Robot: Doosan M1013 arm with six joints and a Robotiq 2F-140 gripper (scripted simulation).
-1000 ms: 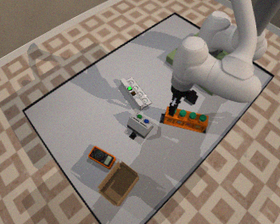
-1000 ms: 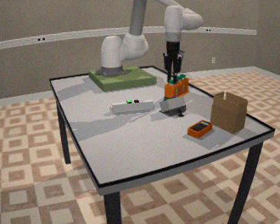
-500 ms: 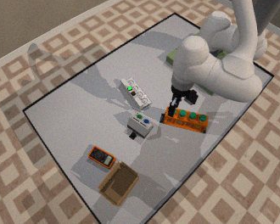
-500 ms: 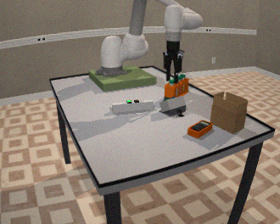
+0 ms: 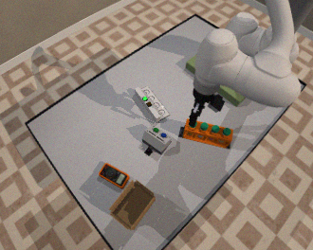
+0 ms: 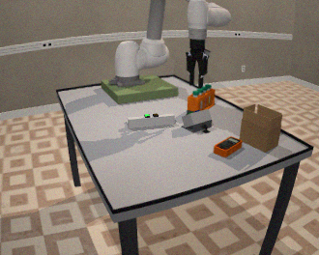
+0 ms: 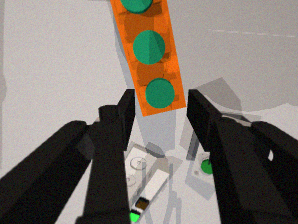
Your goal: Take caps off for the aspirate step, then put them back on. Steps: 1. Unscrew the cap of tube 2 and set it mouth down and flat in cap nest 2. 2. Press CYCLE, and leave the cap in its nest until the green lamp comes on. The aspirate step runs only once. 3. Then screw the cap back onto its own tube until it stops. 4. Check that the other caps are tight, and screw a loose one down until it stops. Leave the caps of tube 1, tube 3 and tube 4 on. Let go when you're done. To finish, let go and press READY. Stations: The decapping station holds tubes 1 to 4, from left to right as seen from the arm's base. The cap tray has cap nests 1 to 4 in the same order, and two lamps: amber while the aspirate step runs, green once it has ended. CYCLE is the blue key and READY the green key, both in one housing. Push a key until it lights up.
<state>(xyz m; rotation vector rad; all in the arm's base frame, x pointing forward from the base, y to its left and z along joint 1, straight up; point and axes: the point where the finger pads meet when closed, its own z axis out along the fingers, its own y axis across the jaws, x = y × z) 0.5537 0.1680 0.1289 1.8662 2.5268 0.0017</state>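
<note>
My hand is 13 cm short of the green key, 11 cm to the left of it and 11 cm above it. The rest, counted from my hand: blue key (12 cm ahead, 11 cm below, 7 cm to the right); orange multimeter (41 cm ahead, 16 cm below, 9 cm to the right); grey key housing (14 cm ahead, 13 cm below, 9 cm to the right).
</note>
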